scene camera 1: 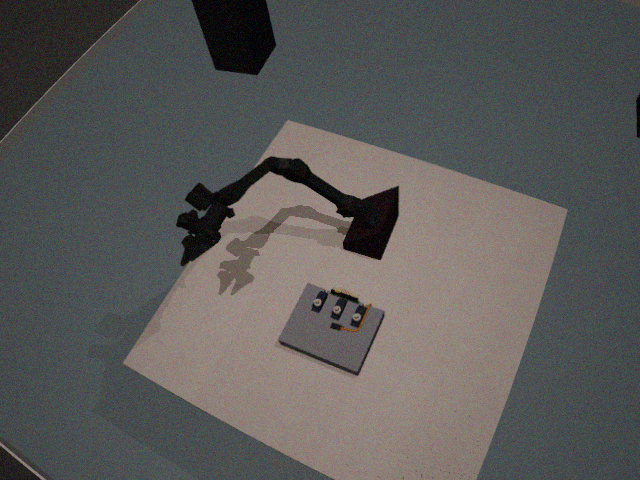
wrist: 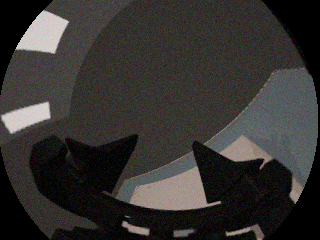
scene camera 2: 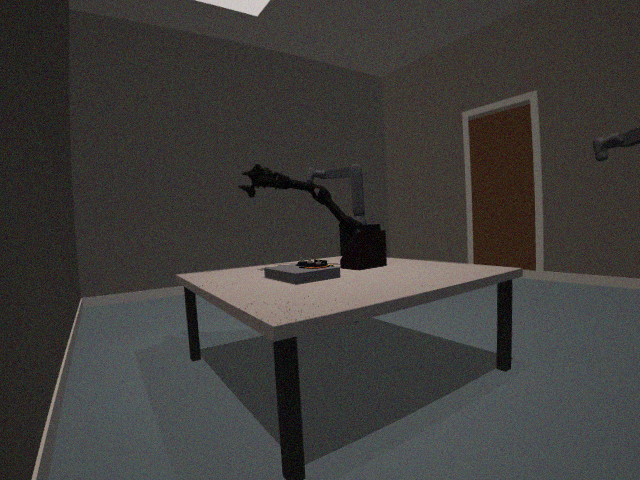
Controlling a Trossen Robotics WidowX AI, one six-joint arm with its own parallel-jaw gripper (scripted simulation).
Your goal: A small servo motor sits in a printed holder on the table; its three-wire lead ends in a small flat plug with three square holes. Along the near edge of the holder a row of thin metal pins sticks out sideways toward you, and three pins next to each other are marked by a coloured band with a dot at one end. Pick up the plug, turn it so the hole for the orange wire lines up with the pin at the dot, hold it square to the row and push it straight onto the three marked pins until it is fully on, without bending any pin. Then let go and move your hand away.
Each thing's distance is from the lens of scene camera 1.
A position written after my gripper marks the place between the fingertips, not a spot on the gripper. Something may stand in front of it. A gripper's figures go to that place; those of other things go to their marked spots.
my gripper (scene camera 1: 186, 263): 153 cm
grey printed holder (scene camera 1: 307, 332): 184 cm
